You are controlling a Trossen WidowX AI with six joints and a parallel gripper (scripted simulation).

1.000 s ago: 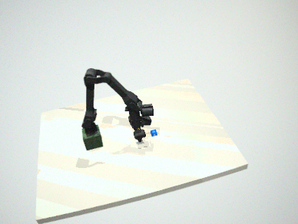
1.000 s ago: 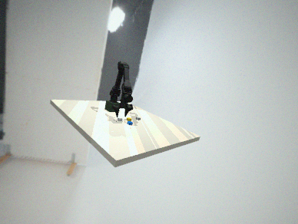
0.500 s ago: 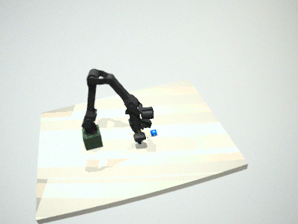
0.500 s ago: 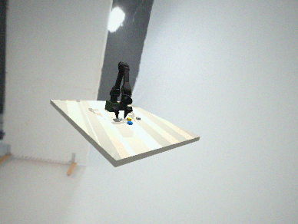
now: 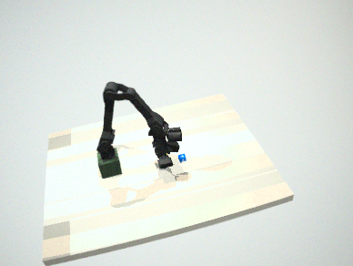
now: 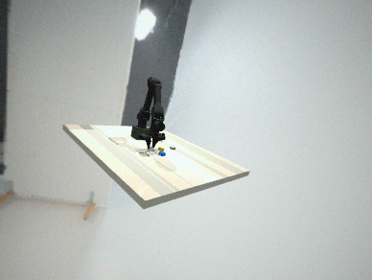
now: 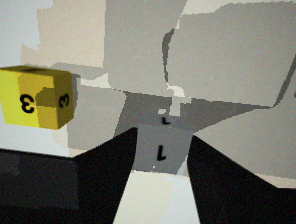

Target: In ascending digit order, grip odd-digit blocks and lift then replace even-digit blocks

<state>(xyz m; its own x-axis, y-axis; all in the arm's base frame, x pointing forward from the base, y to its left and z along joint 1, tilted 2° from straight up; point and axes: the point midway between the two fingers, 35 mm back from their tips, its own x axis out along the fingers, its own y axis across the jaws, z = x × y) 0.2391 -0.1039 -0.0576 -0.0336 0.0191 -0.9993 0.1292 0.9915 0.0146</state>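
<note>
Right now my gripper tip is right at the white block. Also, from my gripper tip: blue block: 100 mm ahead, 10 mm to the left; grey block: 40 mm ahead, 190 mm to the left; yellow block: 30 mm ahead, 80 mm to the left.
</note>
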